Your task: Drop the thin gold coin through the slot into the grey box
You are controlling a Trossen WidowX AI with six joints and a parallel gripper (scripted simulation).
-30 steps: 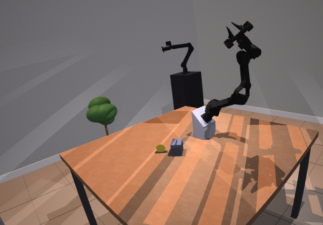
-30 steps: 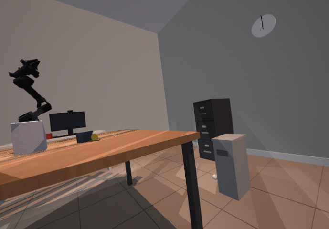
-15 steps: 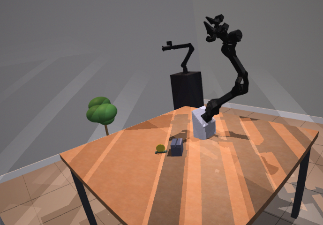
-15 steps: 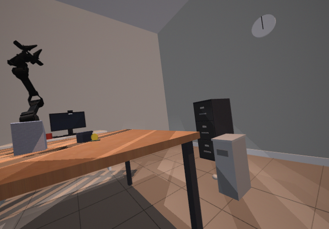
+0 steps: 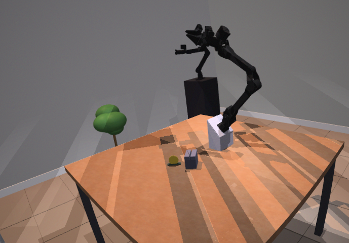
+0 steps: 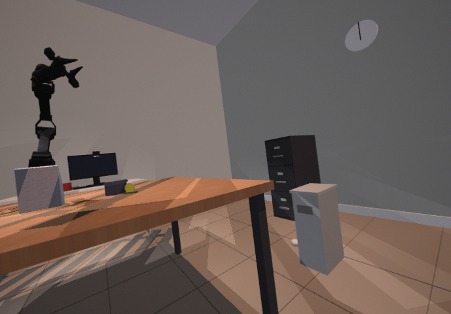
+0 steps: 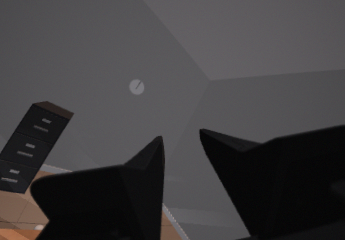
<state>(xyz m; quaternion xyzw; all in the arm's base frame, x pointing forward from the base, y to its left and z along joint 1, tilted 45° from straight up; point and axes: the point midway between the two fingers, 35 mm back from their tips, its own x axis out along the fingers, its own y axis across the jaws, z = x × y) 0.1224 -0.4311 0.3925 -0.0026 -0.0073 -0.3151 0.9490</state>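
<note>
My gripper tip is 69 cm above the thin gold coin, 15 cm short of it and 7 cm to the left of it.
</note>
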